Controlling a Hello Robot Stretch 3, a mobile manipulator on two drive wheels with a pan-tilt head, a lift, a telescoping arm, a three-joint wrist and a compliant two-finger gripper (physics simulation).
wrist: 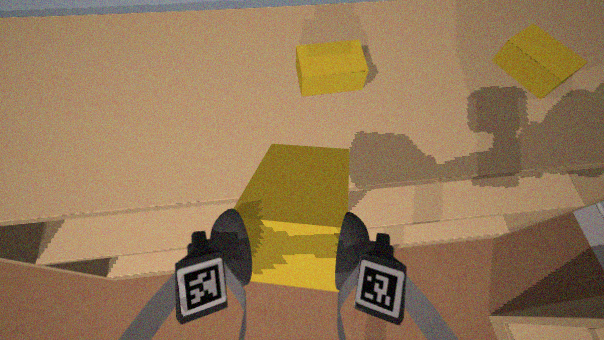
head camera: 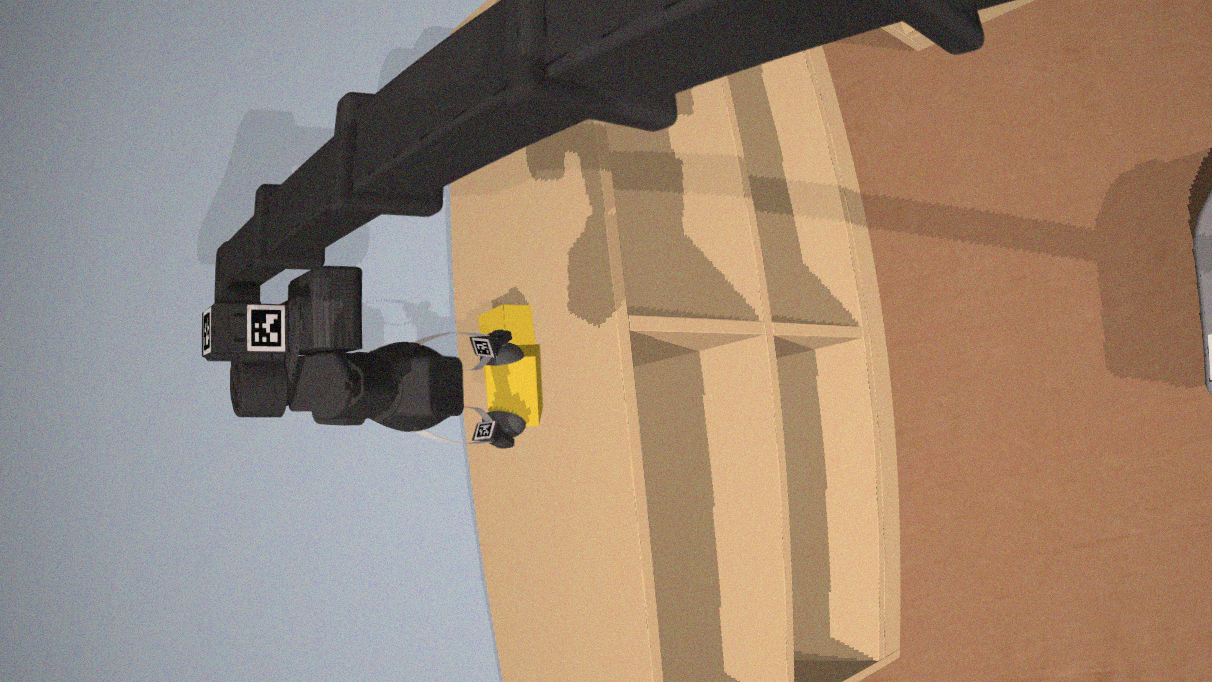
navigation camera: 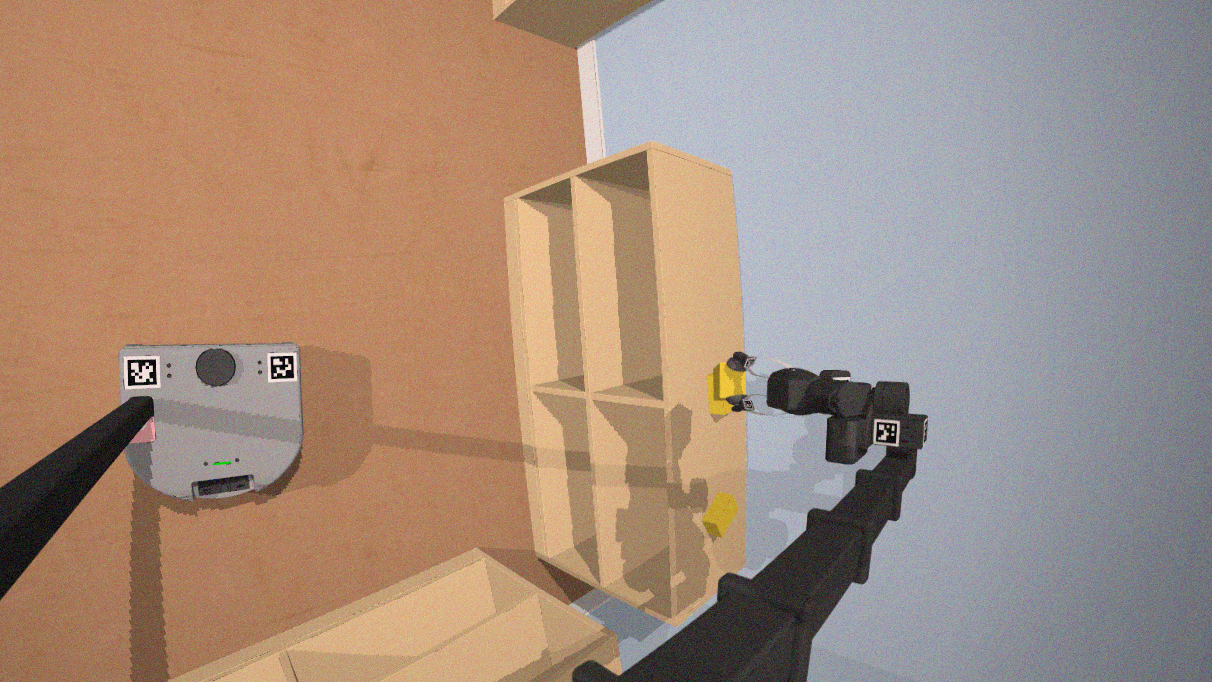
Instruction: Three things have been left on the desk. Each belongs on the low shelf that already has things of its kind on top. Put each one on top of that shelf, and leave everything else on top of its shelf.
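Places are measured from the robot's base along level axes (x back, y right, z up), in millimetres.
Pixels of known places: gripper, fingertip midpoint: (head camera: 511, 391) (navigation camera: 732, 380); robot's base at its link origin: (navigation camera: 216, 365).
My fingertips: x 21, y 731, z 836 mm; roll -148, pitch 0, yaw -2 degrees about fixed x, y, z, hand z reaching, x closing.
Note:
For each thing: its top centre in the pictures, then the offset to it from my fingertips. Level surfaces: height alone.
- low shelf at its surface level: dz -226 mm
- second yellow block at its top centre: (head camera: 493, 348) (navigation camera: 729, 392) dz -181, dx +67, dy +311 mm
- third yellow block at its top centre: (navigation camera: 727, 516) dz -181, dx +403, dy +323 mm
- brown floor at its surface level: dz -835 mm
My gripper (head camera: 506, 388) (navigation camera: 736, 382) (wrist: 289, 237) is shut on a yellow block (head camera: 513, 390) (navigation camera: 730, 375) (wrist: 305, 187), one finger on each side. It holds the block above the low shelf (head camera: 576, 508) (navigation camera: 694, 254) (wrist: 125, 100), near the wall side of its top. A second yellow block (head camera: 506, 317) (navigation camera: 717, 405) (wrist: 332, 67) lies on the shelf top, partly behind the held block in the head and navigation views. A third yellow block (navigation camera: 720, 513) (wrist: 539, 60) lies turned at an angle farther along the top. The desk does not show in these views.
A blue wall (head camera: 127, 508) (navigation camera: 1017, 212) stands behind the shelf. My extended arm (head camera: 474, 110) (navigation camera: 745, 627) reaches over the shelf's end. Another low shelf (navigation camera: 423, 585) stands at the bottom of the navigation view. My base (navigation camera: 216, 424) stands on the brown floor (navigation camera: 381, 296).

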